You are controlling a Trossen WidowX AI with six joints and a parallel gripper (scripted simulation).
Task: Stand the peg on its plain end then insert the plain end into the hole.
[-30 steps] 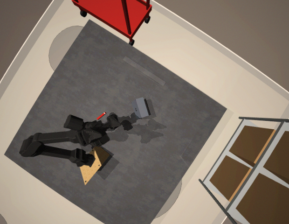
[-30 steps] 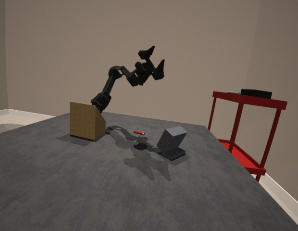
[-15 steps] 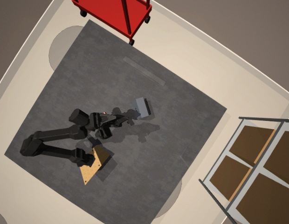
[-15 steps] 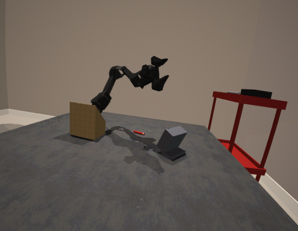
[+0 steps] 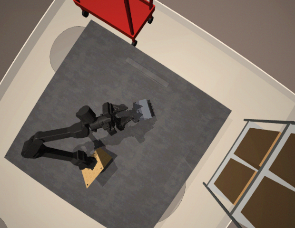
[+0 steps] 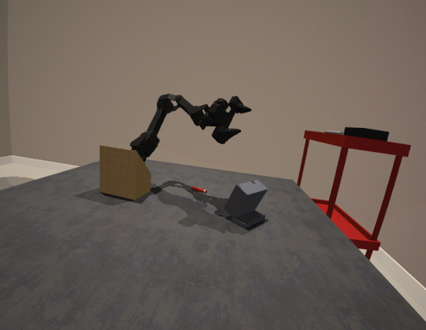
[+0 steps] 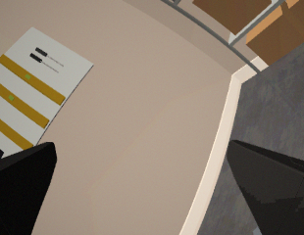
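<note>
Now: the red peg 35 cm below my gripper tip, 20 cm to the left of it and 14 cm behind it. The rest, counted from my gripper tip: grey sloped panel (28 cm below, 4 cm ahead, 3 cm to the right).
</note>
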